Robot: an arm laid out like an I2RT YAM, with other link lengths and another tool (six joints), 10 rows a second.
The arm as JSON. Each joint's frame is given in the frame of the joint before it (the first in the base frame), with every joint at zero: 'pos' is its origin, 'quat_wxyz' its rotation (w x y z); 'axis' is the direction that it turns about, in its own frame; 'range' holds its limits. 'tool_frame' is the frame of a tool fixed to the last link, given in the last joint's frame.
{
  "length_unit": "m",
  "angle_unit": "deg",
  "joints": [
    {
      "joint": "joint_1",
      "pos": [
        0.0,
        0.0,
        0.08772
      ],
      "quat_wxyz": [
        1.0,
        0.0,
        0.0,
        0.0
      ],
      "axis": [
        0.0,
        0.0,
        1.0
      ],
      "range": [
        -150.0,
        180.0
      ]
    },
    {
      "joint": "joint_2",
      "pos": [
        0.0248,
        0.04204,
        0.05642
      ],
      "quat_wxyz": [
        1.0,
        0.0,
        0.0,
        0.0
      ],
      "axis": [
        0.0,
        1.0,
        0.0
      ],
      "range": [
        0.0,
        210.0
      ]
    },
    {
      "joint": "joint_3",
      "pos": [
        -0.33,
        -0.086,
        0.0
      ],
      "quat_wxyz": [
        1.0,
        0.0,
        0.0,
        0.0
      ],
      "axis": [
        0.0,
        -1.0,
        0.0
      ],
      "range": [
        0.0,
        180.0
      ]
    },
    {
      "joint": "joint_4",
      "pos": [
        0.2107,
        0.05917,
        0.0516
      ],
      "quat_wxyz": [
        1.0,
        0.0,
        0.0,
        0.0
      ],
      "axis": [
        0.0,
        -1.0,
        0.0
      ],
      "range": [
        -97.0,
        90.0
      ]
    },
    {
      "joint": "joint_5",
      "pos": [
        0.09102,
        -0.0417,
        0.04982
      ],
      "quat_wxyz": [
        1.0,
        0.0,
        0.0,
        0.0
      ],
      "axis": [
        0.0,
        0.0,
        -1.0
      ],
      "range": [
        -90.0,
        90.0
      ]
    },
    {
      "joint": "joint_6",
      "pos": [
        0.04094,
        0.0,
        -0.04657
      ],
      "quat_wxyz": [
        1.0,
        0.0,
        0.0,
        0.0
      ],
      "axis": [
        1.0,
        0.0,
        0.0
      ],
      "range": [
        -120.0,
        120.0
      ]
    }
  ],
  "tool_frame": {
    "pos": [
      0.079,
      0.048,
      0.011
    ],
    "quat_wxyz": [
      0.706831,
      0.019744,
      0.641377,
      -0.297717
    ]
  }
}
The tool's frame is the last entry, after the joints.
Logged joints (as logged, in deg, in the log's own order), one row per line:
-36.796 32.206 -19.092 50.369 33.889 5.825
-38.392 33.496 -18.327 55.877 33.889 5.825
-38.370 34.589 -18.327 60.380 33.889 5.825
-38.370 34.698 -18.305 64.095 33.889 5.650
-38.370 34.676 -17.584 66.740 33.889 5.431
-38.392 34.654 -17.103 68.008 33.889 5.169
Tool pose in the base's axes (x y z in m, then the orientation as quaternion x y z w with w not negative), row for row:
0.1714 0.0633 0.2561 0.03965 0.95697 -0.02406 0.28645
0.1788 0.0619 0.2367 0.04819 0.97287 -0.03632 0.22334
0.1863 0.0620 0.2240 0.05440 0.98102 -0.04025 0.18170
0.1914 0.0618 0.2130 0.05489 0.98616 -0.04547 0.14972
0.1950 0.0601 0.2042 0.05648 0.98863 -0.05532 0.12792
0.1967 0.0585 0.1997 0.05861 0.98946 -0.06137 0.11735
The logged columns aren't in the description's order. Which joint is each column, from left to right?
Columns, left to right: joint_4, joint_6, joint_5, joint_2, joint_3, joint_1.
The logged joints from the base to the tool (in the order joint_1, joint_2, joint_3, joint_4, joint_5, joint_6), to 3 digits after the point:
5.825 50.369 33.889 -36.796 -19.092 32.206
5.825 55.877 33.889 -38.392 -18.327 33.496
5.825 60.380 33.889 -38.370 -18.327 34.589
5.650 64.095 33.889 -38.370 -18.305 34.698
5.431 66.740 33.889 -38.370 -17.584 34.676
5.169 68.008 33.889 -38.392 -17.103 34.654

